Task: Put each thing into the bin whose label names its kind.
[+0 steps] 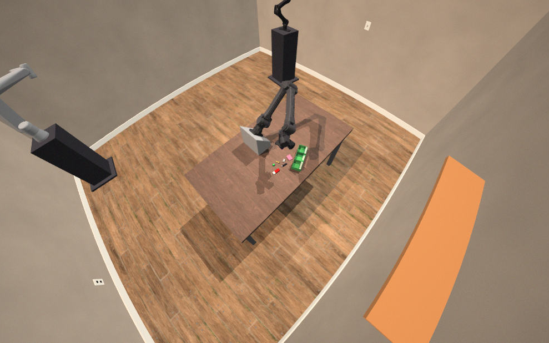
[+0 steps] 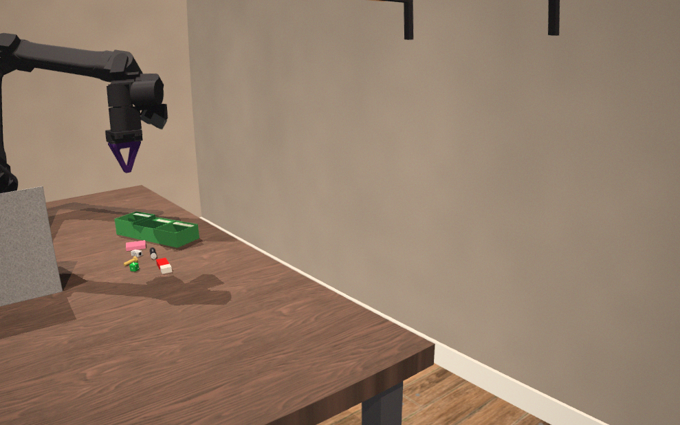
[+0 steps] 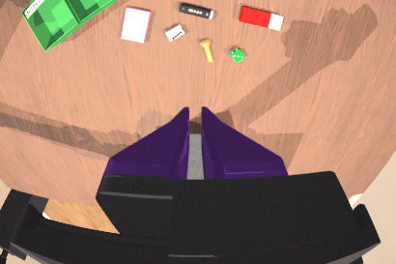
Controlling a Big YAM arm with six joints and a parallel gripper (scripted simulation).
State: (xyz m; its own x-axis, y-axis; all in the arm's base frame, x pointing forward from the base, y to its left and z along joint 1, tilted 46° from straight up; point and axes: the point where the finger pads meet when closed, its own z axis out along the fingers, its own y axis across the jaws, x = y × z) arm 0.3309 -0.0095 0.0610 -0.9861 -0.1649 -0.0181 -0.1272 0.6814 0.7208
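Now: the green three-part bin 20 cm below my hand, 16 cm to the left of it and 7 cm ahead of it. Round my hand: black battery: 22 cm below, 4 cm ahead; brass-coloured bolt: 22 cm below, 2 cm to the right, 2 cm behind; white piece: 22 cm below, 3 cm to the left.
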